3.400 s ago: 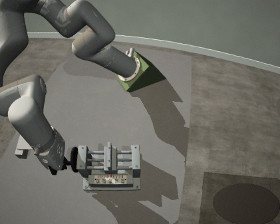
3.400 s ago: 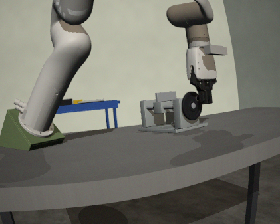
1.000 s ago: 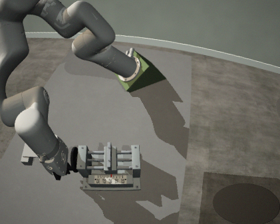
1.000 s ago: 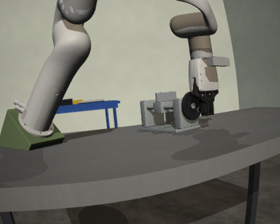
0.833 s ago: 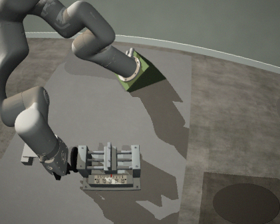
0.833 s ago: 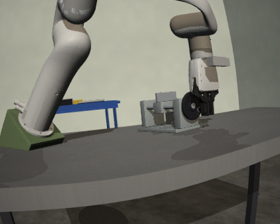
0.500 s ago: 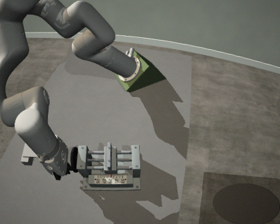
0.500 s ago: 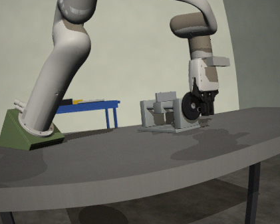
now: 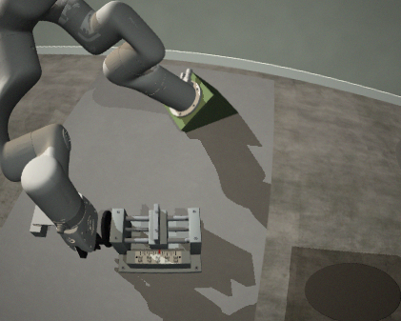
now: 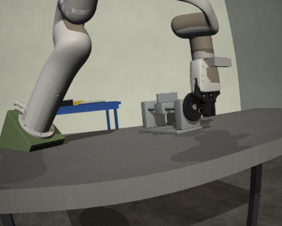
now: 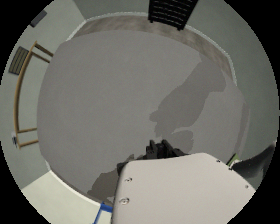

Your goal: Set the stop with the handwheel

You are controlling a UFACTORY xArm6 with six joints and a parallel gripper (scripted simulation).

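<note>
Right now my hand is 10 mm past the black handwheel and 20 mm to the right of it. From my hand the other things lie so: movable stop 60 mm behind, 150 mm to the left, 30 mm above.
</note>
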